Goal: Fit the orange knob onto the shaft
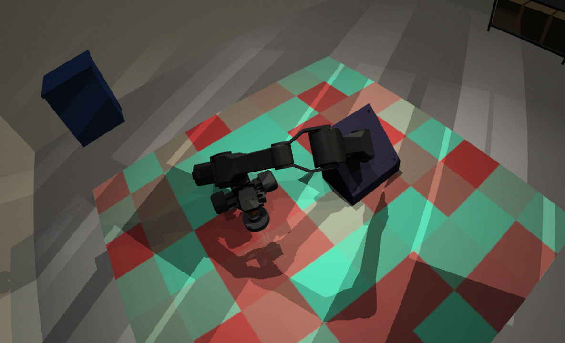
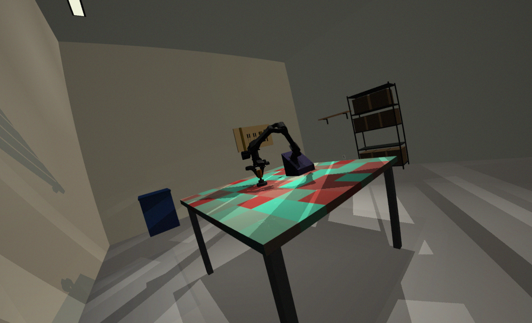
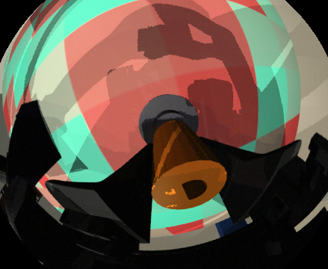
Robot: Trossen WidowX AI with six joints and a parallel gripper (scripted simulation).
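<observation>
My gripper tip is now 20 mm below the orange knob. Also, from my gripper tip: round dark pedestal: 40 mm below.
</observation>
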